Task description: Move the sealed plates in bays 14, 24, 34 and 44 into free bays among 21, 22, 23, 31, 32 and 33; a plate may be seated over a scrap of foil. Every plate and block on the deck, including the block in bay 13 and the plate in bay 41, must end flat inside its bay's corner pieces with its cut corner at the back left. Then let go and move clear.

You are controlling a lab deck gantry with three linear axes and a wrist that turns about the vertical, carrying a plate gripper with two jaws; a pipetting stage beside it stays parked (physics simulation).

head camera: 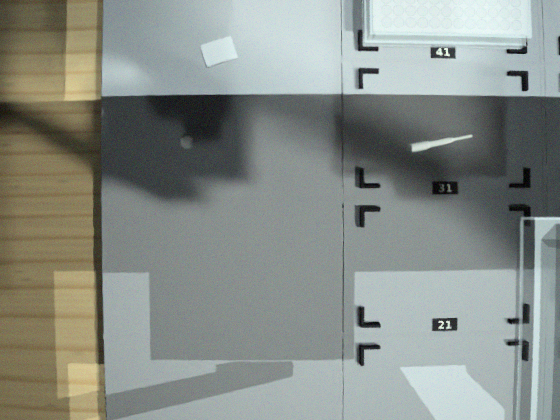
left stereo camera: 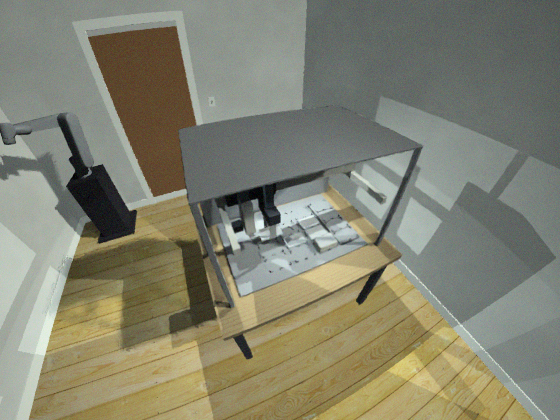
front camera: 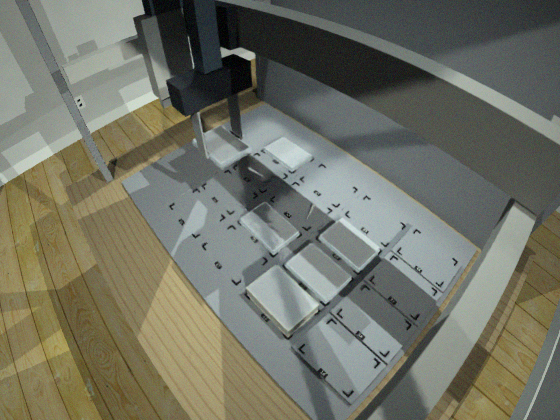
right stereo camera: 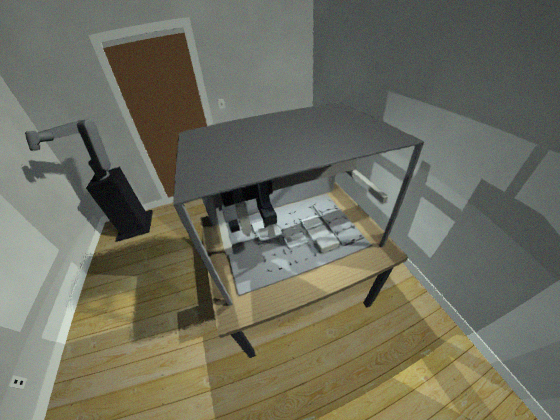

same spot on grey wall panel: (right stereo camera: 295,193) = (left stereo camera: 291,193)
